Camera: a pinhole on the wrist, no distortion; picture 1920 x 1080 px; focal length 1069.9 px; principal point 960.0 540.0 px. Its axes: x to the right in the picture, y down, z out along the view. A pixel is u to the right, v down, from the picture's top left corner.
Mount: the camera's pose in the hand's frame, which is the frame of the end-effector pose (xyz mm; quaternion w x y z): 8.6 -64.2 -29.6 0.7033 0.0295 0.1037 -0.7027
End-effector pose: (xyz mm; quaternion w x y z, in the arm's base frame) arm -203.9 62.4 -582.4 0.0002 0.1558 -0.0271 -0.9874
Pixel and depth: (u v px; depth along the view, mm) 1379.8 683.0 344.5
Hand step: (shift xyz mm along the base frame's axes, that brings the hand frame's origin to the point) -167.9 274.6 221.5
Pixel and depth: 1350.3 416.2 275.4
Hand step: -71.7 226.4 199.7
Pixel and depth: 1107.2 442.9 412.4
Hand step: -124.4 216.7 333.3
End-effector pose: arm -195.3 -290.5 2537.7 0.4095 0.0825 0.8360 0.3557
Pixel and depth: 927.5 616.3 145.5
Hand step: 74.6 10.1 -125.2
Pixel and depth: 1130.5 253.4 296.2
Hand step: 244.2 -2.8 -192.2
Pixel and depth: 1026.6 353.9 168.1
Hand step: 119.1 -7.7 -124.3
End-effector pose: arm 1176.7 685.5 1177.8 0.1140 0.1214 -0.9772 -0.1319
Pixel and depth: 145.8 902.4 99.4
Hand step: -68.4 -3.8 -65.6
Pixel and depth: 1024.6 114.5 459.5
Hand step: 45.3 -34.7 -481.9
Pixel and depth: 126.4 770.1 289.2
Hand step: -192.0 135.9 -221.9
